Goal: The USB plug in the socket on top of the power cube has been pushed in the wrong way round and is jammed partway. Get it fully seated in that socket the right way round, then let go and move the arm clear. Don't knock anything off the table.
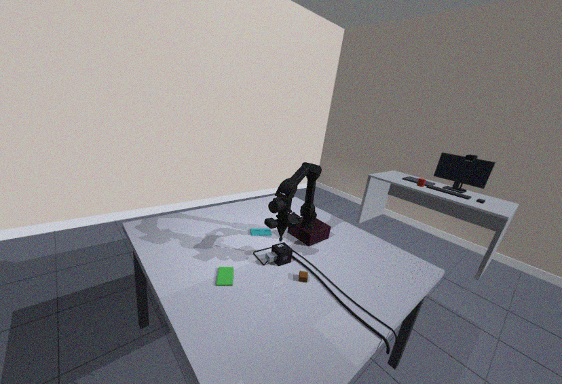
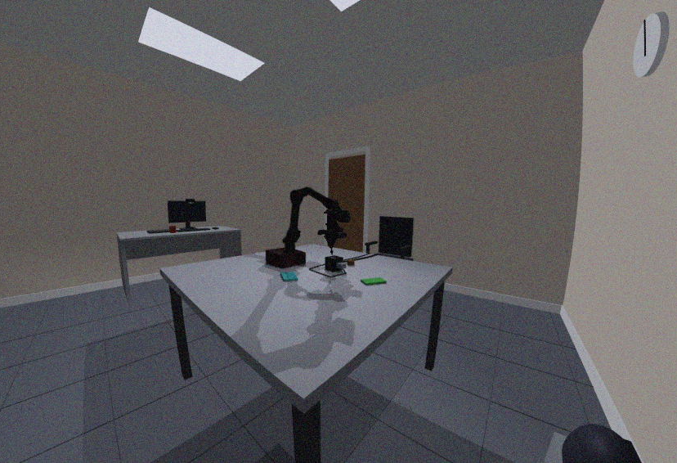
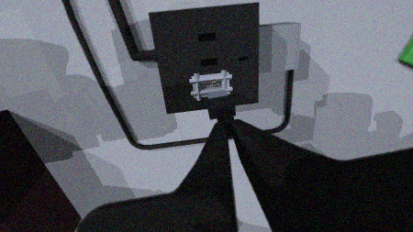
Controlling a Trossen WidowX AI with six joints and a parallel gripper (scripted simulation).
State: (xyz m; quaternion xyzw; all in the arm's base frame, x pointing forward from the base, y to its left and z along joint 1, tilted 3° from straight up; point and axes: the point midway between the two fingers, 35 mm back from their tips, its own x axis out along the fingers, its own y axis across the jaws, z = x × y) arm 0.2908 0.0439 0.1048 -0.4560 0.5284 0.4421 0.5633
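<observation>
Now: the dark USB plug 20 mm below my gripper tip. From my gripper tip the other things lie so: teal pad: 240 mm to the right, 130 mm below, 100 mm behind; then brown block: 190 mm to the left, 120 mm below, 30 mm ahead; then USB socket: 60 mm below, 10 mm to the left.
</observation>
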